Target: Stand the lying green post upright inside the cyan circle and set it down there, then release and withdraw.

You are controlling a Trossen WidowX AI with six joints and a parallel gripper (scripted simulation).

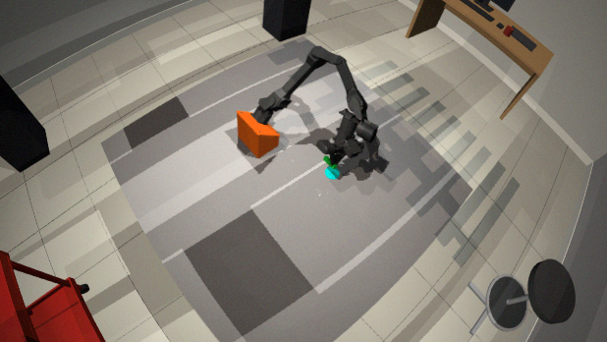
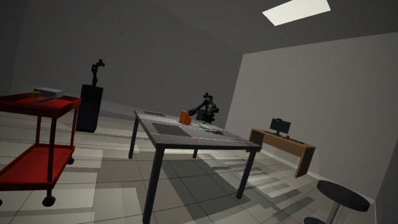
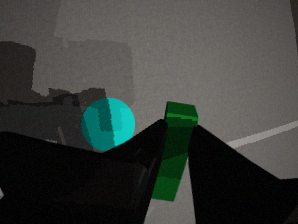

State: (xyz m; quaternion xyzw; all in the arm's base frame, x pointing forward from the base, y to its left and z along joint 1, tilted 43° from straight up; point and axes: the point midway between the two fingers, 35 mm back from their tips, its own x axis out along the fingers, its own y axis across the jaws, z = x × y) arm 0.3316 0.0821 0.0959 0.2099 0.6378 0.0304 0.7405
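The cyan circle is 110 mm below my gripper tip, 30 mm to the left of it and 10 mm behind it. Also, from my gripper tip: green post: 20 mm behind, 10 mm below.
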